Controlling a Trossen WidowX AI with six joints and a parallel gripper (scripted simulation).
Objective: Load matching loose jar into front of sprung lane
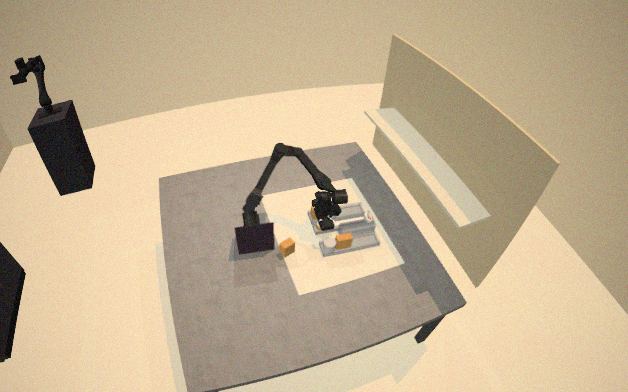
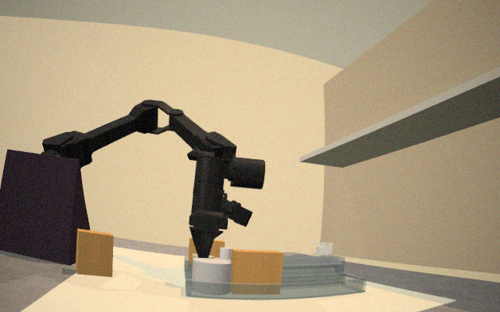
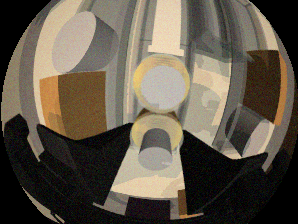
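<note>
My gripper tip is now 140 mm short of the lane rack, 40 mm to the left of it and 10 mm above it. From my gripper tip the other things lie so: shelf 500 mm ahead, 20 mm to the right, 340 mm above.
</note>
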